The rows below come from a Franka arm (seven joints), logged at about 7 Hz.
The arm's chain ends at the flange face. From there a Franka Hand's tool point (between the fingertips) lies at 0.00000 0.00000 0.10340 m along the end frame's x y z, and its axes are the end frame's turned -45 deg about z.
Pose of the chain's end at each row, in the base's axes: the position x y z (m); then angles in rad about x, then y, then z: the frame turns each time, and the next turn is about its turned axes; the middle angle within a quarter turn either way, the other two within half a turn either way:
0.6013 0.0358 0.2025 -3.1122 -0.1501 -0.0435
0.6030 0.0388 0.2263 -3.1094 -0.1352 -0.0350
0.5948 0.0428 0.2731 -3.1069 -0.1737 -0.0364
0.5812 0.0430 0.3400 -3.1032 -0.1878 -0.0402
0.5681 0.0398 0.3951 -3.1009 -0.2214 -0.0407
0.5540 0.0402 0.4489 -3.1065 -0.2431 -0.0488
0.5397 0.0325 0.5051 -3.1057 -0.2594 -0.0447
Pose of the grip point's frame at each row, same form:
0.5858 0.0388 0.1003 -3.1122 -0.1501 -0.8289
0.5891 0.0421 0.1239 -3.1094 -0.1352 -0.8204
0.5769 0.0463 0.1713 -3.1069 -0.1737 -0.8218
0.5619 0.0469 0.2385 -3.1032 -0.1878 -0.8256
0.5454 0.0439 0.2943 -3.1009 -0.2214 -0.8261
0.5291 0.0437 0.3486 -3.1065 -0.2431 -0.8342
0.5132 0.0361 0.4052 -3.1057 -0.2594 -0.8301

